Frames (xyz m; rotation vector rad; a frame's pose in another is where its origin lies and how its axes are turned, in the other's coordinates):
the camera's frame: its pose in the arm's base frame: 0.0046 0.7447 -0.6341 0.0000 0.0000 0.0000
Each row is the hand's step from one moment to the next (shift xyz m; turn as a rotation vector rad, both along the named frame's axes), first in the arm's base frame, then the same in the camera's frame.
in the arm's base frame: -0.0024 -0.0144 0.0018 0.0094 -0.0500 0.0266
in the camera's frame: -0.0024 -0.0144 0.0018 0.0094 -0.0500 0.0266
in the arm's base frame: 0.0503 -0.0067 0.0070 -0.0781 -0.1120 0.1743
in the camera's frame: 0.0503 -0.0067 0.0070 -0.0781 -0.1120 0.1743
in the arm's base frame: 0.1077 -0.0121 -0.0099 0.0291 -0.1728 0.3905
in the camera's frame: 0.1077 -0.0121 -0.0099 0.0291 -0.1728 0.3905
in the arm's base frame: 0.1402 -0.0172 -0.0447 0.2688 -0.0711 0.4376
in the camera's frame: 0.1402 -0.0172 -0.0447 0.2688 -0.0711 0.4376
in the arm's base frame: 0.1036 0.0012 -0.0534 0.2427 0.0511 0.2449
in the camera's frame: 0.1036 0.0012 -0.0534 0.2427 0.0511 0.2449
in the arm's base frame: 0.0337 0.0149 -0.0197 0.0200 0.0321 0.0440
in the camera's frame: 0.0337 0.0149 -0.0197 0.0200 0.0321 0.0440
